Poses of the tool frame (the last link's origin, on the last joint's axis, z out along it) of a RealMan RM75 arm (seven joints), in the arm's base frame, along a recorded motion.
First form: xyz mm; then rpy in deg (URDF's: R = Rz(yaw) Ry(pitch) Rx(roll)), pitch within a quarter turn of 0, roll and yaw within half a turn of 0.
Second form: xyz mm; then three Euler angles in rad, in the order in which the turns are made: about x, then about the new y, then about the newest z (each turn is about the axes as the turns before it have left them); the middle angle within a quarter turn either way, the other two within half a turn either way. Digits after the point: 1 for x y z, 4 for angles.
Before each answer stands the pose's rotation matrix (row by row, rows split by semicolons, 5 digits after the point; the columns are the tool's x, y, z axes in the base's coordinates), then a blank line. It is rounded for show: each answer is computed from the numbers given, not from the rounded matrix.
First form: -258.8 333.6 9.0 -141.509 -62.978 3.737
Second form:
0.45337 0.60428 0.65521; 0.02961 -0.74490 0.66651; 0.89083 -0.28277 -0.35561

-258.8 333.6 9.0 -2.0609 0.7145 -0.9271
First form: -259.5 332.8 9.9 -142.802 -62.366 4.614
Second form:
0.46232 0.59795 0.65477; 0.03731 -0.75088 0.65938; 0.88593 -0.28041 -0.36946

-259.5 332.8 9.9 -2.0815 0.7139 -0.9126
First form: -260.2 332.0 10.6 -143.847 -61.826 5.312
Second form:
0.47012 0.59256 0.65410; 0.04371 -0.75583 0.65331; 0.88152 -0.27854 -0.38124

-260.2 332.0 10.6 -2.0990 0.7130 -0.9001
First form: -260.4 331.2 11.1 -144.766 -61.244 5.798
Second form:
0.47862 0.58570 0.65413; 0.04860 -0.76153 0.64630; 0.87668 -0.27754 -0.39295

-260.4 331.2 11.1 -2.1171 0.7130 -0.8857
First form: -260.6 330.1 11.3 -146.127 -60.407 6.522
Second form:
0.49064 0.57582 0.65399; 0.05609 -0.76985 0.63575; 0.86956 -0.27524 -0.41002

-260.6 330.1 11.3 -2.1436 0.7128 -0.8651
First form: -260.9 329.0 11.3 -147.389 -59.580 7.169
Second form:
0.50238 0.56623 0.65345; 0.06319 -0.77777 0.62537; 0.86234 -0.27288 -0.42651

-260.9 329.0 11.3 -2.1693 0.7121 -0.8451
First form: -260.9 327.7 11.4 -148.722 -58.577 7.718
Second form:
0.51663 0.55381 0.65298; 0.07002 -0.78742 0.61243; 0.85334 -0.27068 -0.44558

-260.9 327.7 11.4 -2.1998 0.7115 -0.8201
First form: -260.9 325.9 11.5 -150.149 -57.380 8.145
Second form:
0.53363 0.53789 0.65263; 0.07637 -0.79918 0.59622; 0.84226 -0.26832 -0.46754

-260.9 325.9 11.5 -2.2358 0.7110 -0.7894
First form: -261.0 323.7 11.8 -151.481 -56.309 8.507
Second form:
0.54861 0.52287 0.65241; 0.08206 -0.81023 0.58035; 0.83204 -0.26485 -0.48740

-261.0 323.7 11.8 -2.2694 0.7108 -0.7614
